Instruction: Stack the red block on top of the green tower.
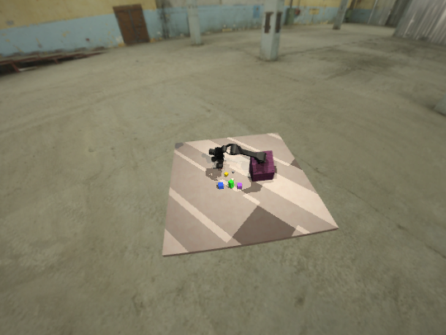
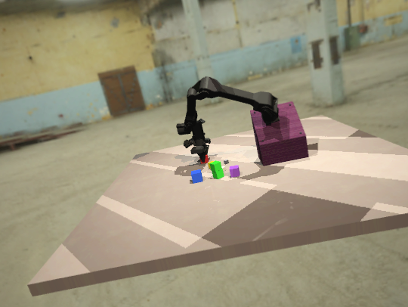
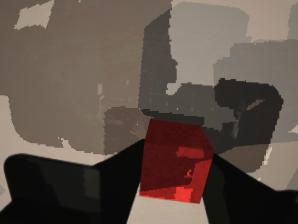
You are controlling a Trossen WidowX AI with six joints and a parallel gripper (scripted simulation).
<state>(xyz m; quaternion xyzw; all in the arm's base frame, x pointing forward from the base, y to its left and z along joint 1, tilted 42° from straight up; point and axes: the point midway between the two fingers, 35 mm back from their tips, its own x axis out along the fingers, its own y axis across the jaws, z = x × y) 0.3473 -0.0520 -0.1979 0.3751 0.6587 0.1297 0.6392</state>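
Right now the purple block is 11 cm behind my gripper tip, 29 cm to the left of it and 1 cm above it. Round my gripper tip: blue block 5 cm ahead, 25 cm to the left, 1 cm above; red block 1 cm above; yellow block 3 cm behind, 12 cm to the left, 1 cm above.
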